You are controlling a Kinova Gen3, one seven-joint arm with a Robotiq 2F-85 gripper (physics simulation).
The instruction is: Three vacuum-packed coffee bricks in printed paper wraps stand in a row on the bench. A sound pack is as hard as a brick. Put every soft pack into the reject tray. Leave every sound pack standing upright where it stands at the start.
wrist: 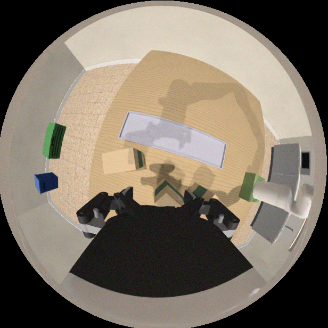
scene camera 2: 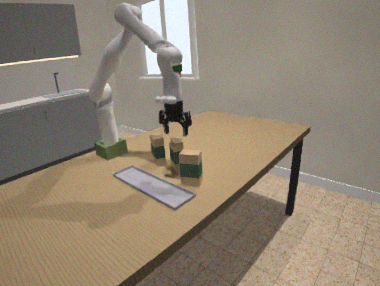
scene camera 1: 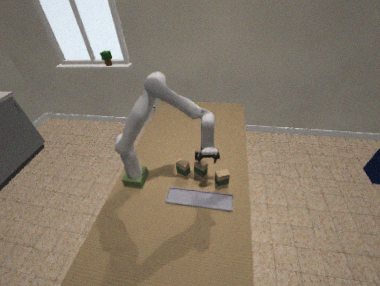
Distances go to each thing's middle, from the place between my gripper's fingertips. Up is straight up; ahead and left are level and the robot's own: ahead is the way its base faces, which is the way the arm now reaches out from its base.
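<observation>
Grey reject tray (scene camera 2: 168, 193): 20 cm below my hand, 15 cm to the right of it, 2 cm behind it.
</observation>
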